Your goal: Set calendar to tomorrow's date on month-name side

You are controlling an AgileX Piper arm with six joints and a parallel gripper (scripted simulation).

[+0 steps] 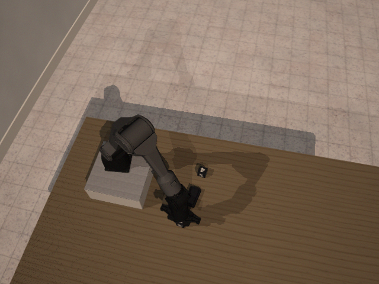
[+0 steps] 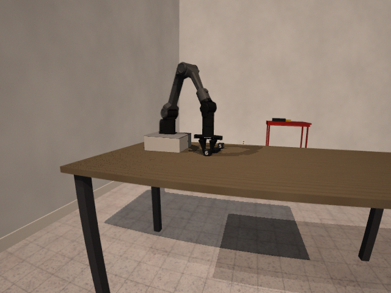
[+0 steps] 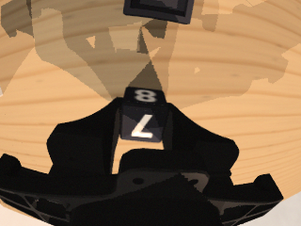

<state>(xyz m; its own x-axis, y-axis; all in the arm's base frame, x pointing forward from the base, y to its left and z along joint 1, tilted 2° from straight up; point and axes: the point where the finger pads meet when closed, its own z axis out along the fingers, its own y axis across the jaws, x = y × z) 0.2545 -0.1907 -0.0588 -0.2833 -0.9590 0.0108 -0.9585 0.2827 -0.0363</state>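
The black number cube lies right at my hand. From my hand the other things lie so: tray: 3 cm ahead, 11 cm to the left, 1 cm below.
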